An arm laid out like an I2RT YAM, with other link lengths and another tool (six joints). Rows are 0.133 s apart.
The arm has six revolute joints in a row. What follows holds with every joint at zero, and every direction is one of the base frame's. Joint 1 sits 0.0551 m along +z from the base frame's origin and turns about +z. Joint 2 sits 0.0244 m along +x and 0.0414 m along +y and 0.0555 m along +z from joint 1 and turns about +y. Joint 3 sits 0.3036 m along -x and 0.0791 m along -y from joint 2 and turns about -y. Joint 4 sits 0.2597 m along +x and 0.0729 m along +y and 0.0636 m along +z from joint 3 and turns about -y. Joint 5 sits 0.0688 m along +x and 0.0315 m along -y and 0.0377 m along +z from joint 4 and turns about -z. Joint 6 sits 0.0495 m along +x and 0.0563 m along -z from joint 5 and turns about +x. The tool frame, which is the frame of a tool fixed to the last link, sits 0.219 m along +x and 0.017 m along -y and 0.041 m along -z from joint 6; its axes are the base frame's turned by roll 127.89, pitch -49.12 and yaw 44.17 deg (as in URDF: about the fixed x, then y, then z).
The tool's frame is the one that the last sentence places.
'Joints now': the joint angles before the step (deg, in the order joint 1, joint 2, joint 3, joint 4, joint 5, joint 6). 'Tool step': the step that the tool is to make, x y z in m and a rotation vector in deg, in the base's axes. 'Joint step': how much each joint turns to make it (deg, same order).
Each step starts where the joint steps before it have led.
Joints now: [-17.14, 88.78, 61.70, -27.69, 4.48, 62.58]
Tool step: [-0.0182, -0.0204, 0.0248, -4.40, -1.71, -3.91]
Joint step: [-0.09, -5.70, -1.66, -1.21, 5.25, 0.87]
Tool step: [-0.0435, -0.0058, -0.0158, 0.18, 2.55, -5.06]
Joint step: [-0.96, -4.41, -5.53, -1.95, 2.93, 2.99]
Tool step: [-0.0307, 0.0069, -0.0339, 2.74, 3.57, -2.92]
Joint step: [-0.79, -0.19, -5.11, 0.09, -0.08, 2.64]
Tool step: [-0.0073, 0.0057, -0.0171, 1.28, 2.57, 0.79]
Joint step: [-0.01, 2.03, -0.88, 0.17, -0.71, -0.53]
